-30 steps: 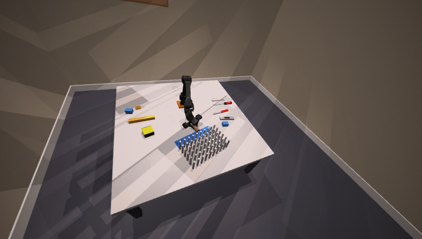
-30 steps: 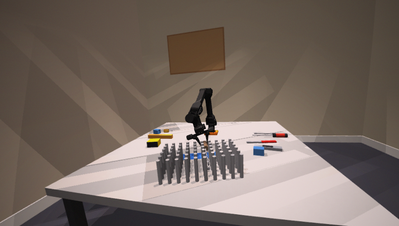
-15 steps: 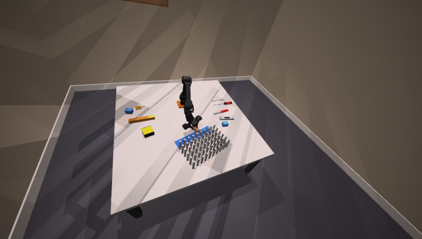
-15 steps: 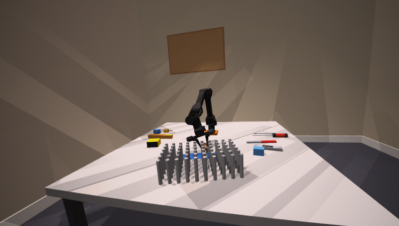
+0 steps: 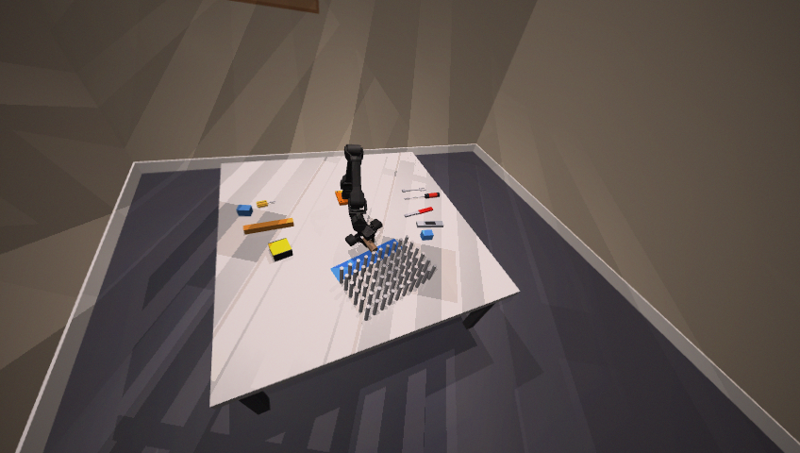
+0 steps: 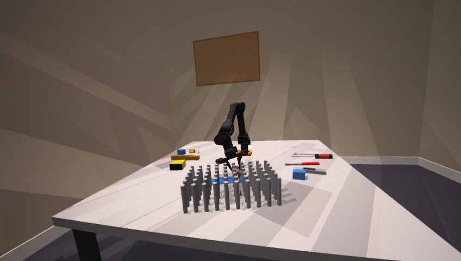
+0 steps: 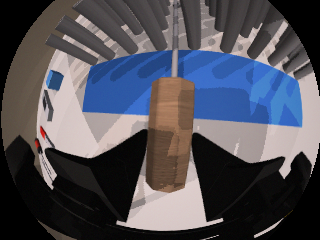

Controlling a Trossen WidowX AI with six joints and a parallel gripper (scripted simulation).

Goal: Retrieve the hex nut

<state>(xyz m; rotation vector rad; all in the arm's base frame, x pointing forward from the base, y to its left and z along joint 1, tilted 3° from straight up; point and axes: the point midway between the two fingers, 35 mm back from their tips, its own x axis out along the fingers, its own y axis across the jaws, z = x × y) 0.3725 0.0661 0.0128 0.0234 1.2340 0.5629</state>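
Right now the blue taped strip is 7 cm ahead of my gripper tip, 1 cm to the right of it and 2 cm below it. The rest, counted from my gripper tip: grey tool 13 cm behind, 37 cm to the left; red-handled tool 24 cm behind, 33 cm to the left, 1 cm below; wooden-handled tool 10 cm ahead, 4 cm to the left.
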